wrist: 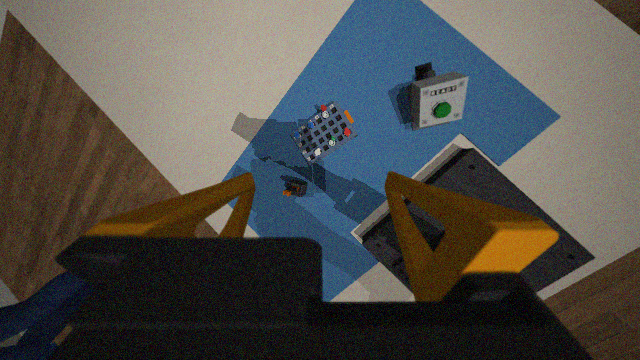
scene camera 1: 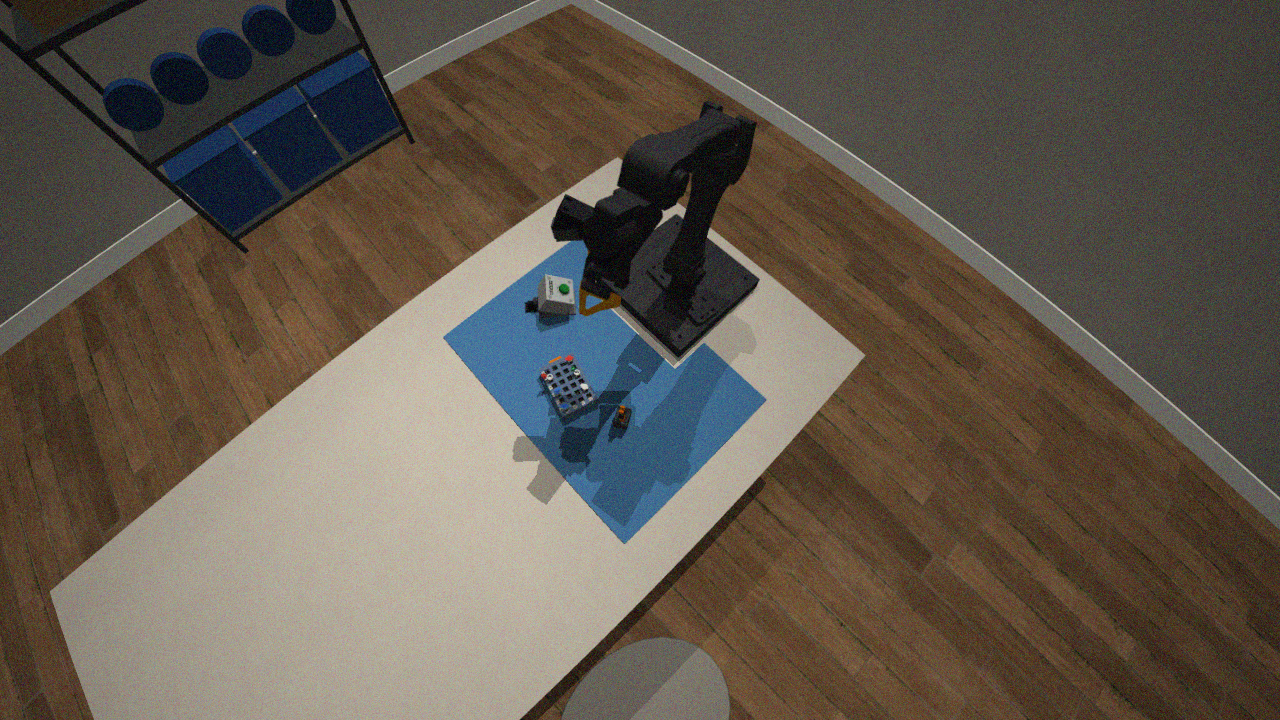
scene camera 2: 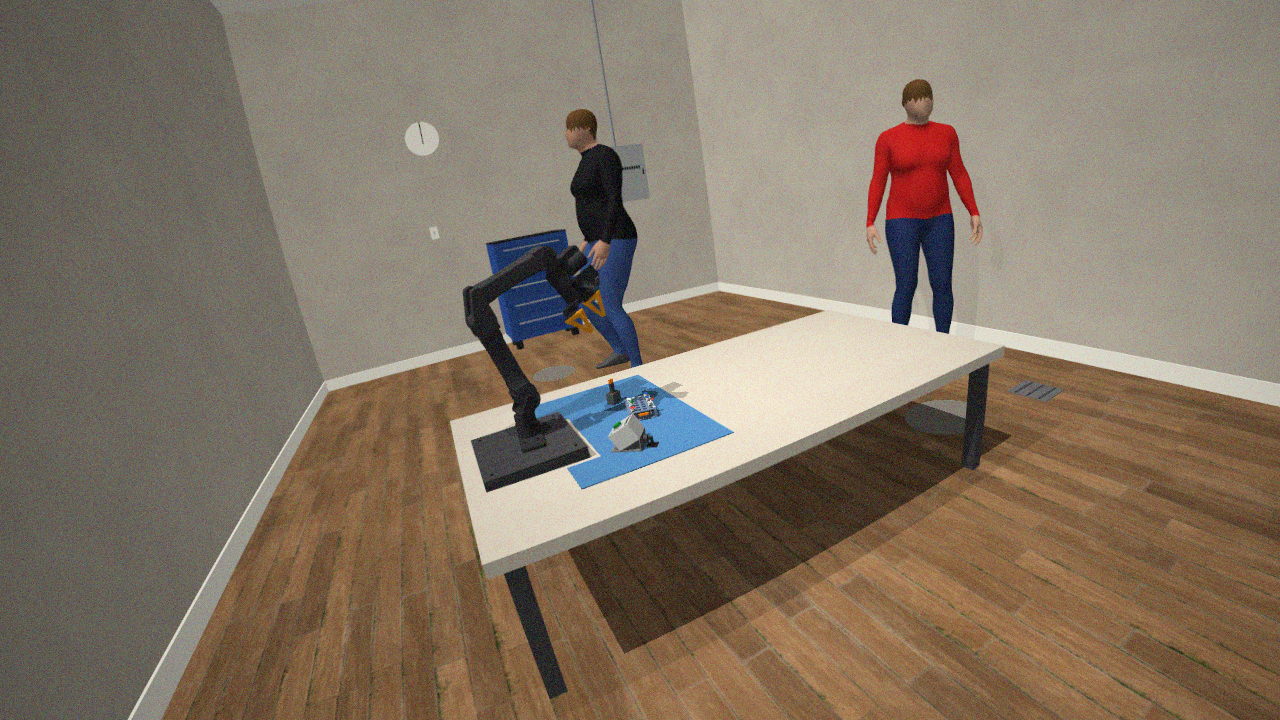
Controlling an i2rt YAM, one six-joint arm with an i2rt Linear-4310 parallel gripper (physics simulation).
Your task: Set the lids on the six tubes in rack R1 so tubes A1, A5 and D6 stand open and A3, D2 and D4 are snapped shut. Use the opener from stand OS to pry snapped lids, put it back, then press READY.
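Frame: origin at the arm's base, x up, y ahead, z left, level; millimetres.
Where they show: gripper, fingertip midpoint: point(wrist: 319, 179) point(scene camera 1: 586, 293) point(scene camera 2: 598, 324); arm's base, origin of the base link: point(scene camera 1: 682, 290) point(scene camera 2: 530, 435).
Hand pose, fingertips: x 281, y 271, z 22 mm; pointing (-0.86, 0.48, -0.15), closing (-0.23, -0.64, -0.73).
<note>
Things, the pixels of their top centre, and the offset from my fingertips. Level surfaces: height alone.
- tube rack R1, middle of its top: point(wrist: 320, 131) point(scene camera 1: 564, 377) point(scene camera 2: 638, 395) dz +3, dx -256, dy +87 mm
- opener, middle of its top: point(scene camera 1: 621, 408) point(wrist: 285, 193) point(scene camera 2: 610, 379) dz +141, dx -229, dy +36 mm
- grey box with the green READY button, middle of its top: point(wrist: 444, 108) point(scene camera 1: 563, 286) point(scene camera 2: 617, 422) dz -182, dx -239, dy -36 mm
- blue mat, its level: dx -314 mm
- pale table, its level: dx -318 mm
The tube rack R1 point(scene camera 1: 567, 387) point(scene camera 2: 641, 406) point(wrist: 324, 132) stands on the blue mat, with small red, white, green and blue lids on it. Which lids are open or snapped is too small to tell. The opener point(scene camera 1: 621, 411) point(scene camera 2: 611, 385) point(wrist: 287, 192) is the orange piece in its dark stand OS point(scene camera 1: 620, 420) point(scene camera 2: 613, 396) point(wrist: 298, 186), beside the rack. The grey box with the green READY button point(scene camera 1: 563, 289) point(scene camera 2: 617, 425) point(wrist: 442, 109) stands on the mat. My gripper point(scene camera 2: 586, 311) point(wrist: 319, 179) is open and empty, high above the mat. Part of it is hidden in scene camera 1.
The blue mat point(scene camera 1: 501, 344) point(scene camera 2: 698, 433) point(wrist: 520, 110) lies on the pale table point(scene camera 1: 295, 501) point(scene camera 2: 805, 394) point(wrist: 150, 65). The arm's dark base plate point(scene camera 1: 729, 282) point(scene camera 2: 501, 461) point(wrist: 525, 215) borders the mat. A person in black point(scene camera 2: 597, 192) stands behind the table, and a person in red point(scene camera 2: 919, 170) stands farther right.
</note>
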